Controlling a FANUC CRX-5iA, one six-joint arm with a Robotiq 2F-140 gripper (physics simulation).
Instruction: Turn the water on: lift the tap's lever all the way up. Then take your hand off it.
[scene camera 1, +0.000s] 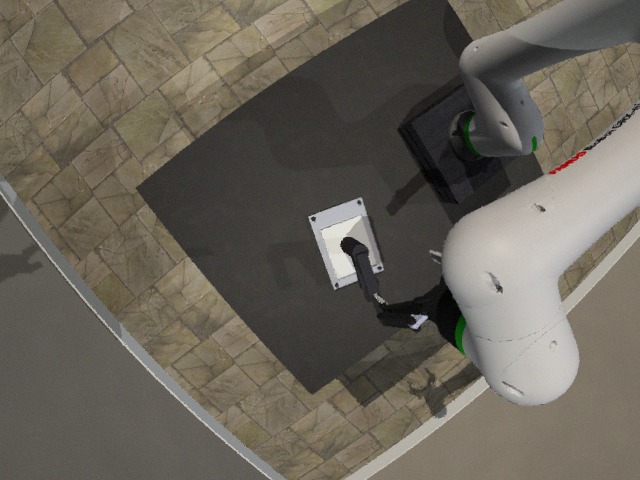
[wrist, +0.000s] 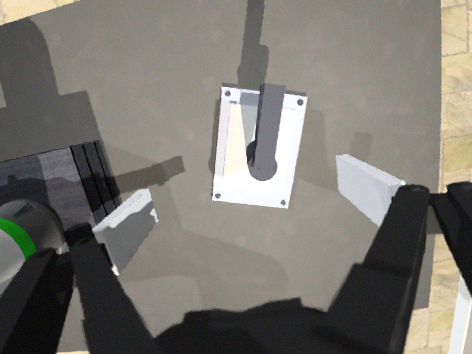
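Note:
The dark tap stands on a white plate. From above, its long arm points toward the top of the wrist view, and lever and spout overlap, so the lever's height cannot be told. My gripper is open and empty, with its pads wide apart. In the wrist view the tap shows ahead, between the lines of the two fingers, apart from both pads. In the scene view one pad appears close to the outer end of the tap's arm; whether they touch cannot be told.
The robot's dark base block stands on the dark table top, to the left in the wrist view. The white arm comes in from the right in the scene view. Stone tiles surround the dark surface.

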